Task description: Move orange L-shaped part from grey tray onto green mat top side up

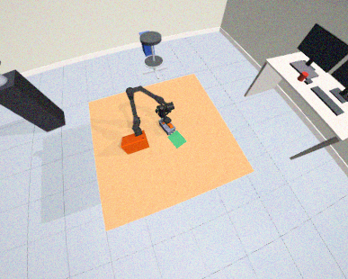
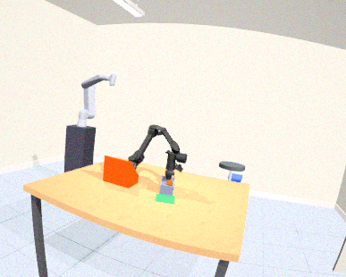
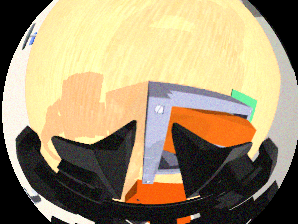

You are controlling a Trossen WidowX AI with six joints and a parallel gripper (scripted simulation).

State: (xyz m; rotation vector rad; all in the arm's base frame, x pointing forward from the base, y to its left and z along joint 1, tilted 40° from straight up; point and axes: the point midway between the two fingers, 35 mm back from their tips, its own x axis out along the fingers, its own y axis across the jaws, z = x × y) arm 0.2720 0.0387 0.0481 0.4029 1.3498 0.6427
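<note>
The orange l-shaped part is 6 cm to the right of my gripper tip. The rest, counted from my gripper tip: green mat: 4 cm ahead, 22 cm to the right, 6 cm below.
</note>
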